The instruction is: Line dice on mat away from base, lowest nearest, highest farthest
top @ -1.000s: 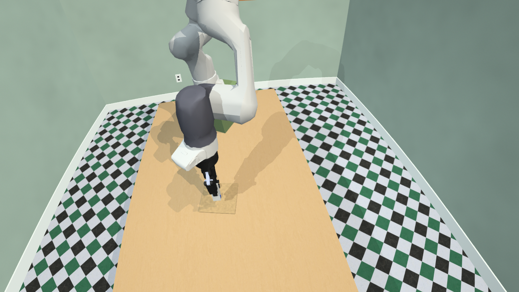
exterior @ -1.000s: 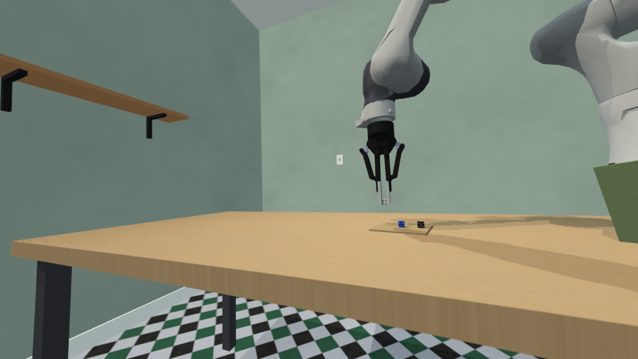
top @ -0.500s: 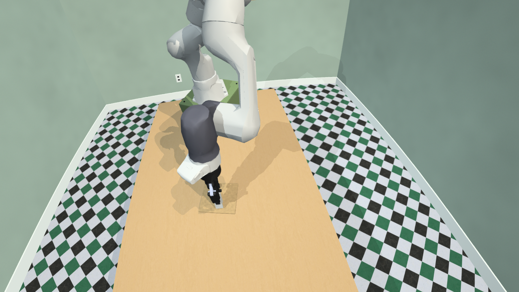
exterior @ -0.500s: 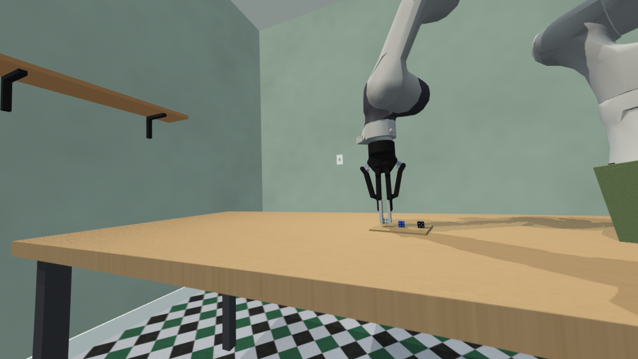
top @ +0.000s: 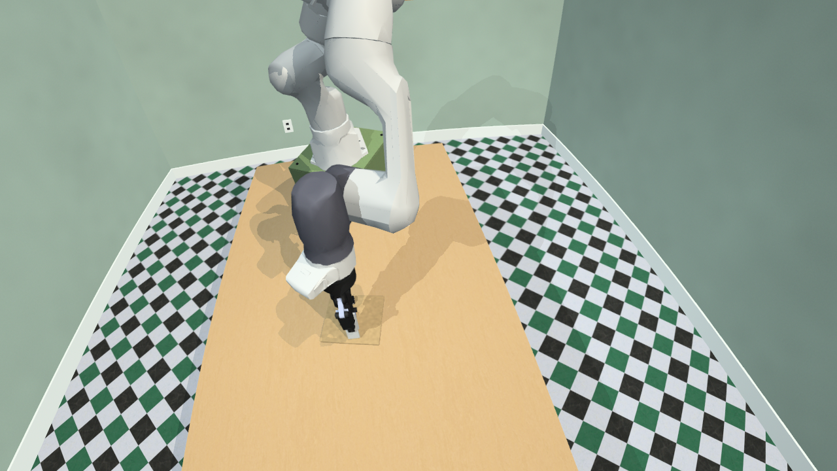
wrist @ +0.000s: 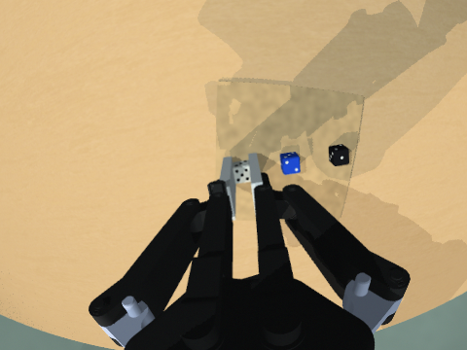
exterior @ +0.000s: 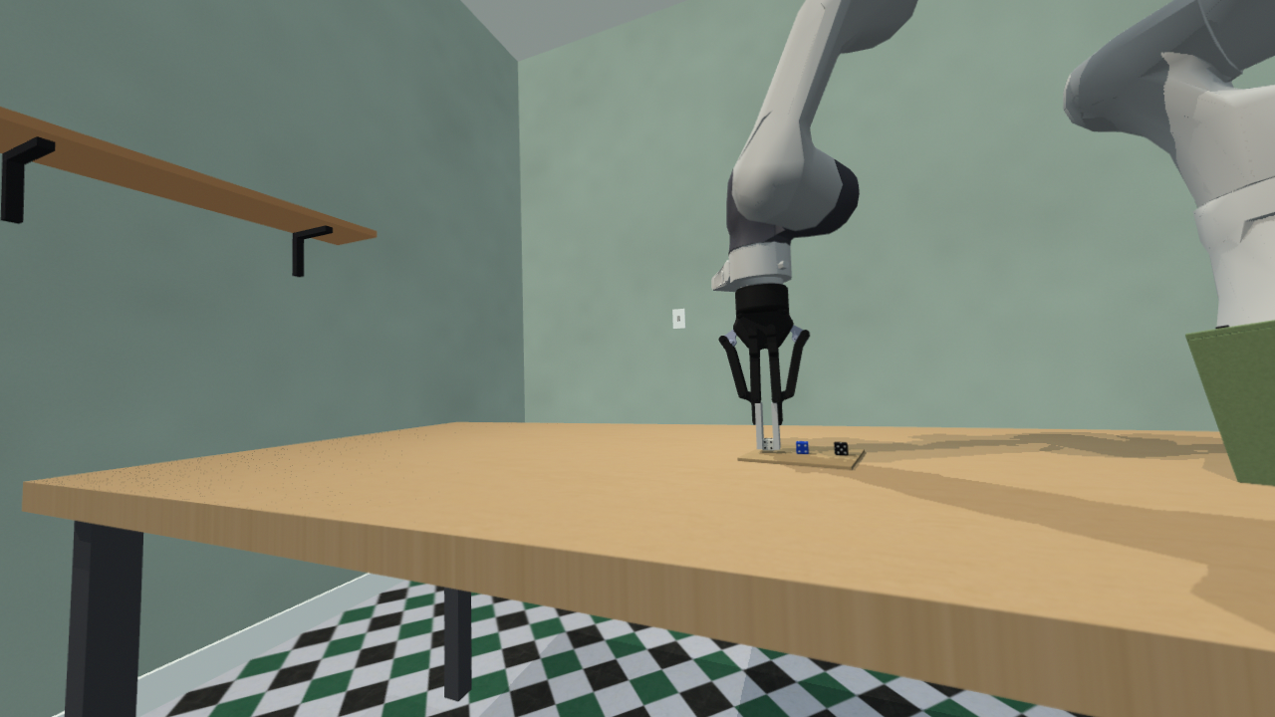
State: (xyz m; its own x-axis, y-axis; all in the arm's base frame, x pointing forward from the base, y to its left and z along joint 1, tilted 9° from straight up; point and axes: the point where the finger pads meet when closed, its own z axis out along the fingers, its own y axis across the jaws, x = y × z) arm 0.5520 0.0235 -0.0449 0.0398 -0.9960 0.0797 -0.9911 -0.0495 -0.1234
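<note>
My gripper is now 3 cm above the white die. Also, from my hand: black die: 9 cm behind, 3 cm below; blue die: 5 cm behind, 3 cm below; tan mat: 5 cm behind, 4 cm below.
</note>
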